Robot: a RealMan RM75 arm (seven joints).
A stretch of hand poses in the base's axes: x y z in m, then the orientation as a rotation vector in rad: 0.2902 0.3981 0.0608 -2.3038 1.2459 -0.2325; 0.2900 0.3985 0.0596 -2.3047 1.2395 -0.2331; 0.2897 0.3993 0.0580 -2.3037 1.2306 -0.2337; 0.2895 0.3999 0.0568 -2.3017 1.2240 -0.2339; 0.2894 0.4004 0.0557 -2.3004 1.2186 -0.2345; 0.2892 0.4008 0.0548 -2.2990 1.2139 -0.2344; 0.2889 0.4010 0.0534 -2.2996 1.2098 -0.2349; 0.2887 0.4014 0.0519 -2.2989 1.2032 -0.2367; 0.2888 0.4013 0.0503 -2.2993 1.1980 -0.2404; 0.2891 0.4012 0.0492 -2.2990 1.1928 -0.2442; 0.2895 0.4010 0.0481 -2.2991 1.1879 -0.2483; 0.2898 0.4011 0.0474 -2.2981 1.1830 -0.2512; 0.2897 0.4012 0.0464 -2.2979 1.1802 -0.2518; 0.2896 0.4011 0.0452 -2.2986 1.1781 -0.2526; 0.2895 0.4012 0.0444 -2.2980 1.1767 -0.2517
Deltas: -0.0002 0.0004 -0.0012 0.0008 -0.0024 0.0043; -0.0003 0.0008 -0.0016 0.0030 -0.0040 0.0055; -0.0002 0.0006 -0.0012 0.0033 -0.0033 0.0038; -0.0001 0.0005 -0.0011 0.0023 -0.0029 0.0031; -0.0002 0.0004 -0.0009 0.0024 -0.0022 0.0028; -0.0003 0.0002 -0.0014 0.0004 -0.0016 0.0028; -0.0002 0.0004 -0.0015 0.0016 -0.0038 0.0038; 0.0001 -0.0001 -0.0016 -0.0004 -0.0040 0.0028; 0.0003 -0.0001 -0.0011 0.0001 -0.0043 0.0026; 0.0004 -0.0002 -0.0011 -0.0004 -0.0042 0.0024; 0.0003 0.0001 -0.0007 0.0009 -0.0039 0.0024; -0.0001 0.0001 -0.0010 0.0006 -0.0015 0.0017; -0.0001 -0.0001 -0.0012 -0.0004 -0.0010 0.0014; -0.0001 0.0001 -0.0008 0.0012 -0.0002 0.0010
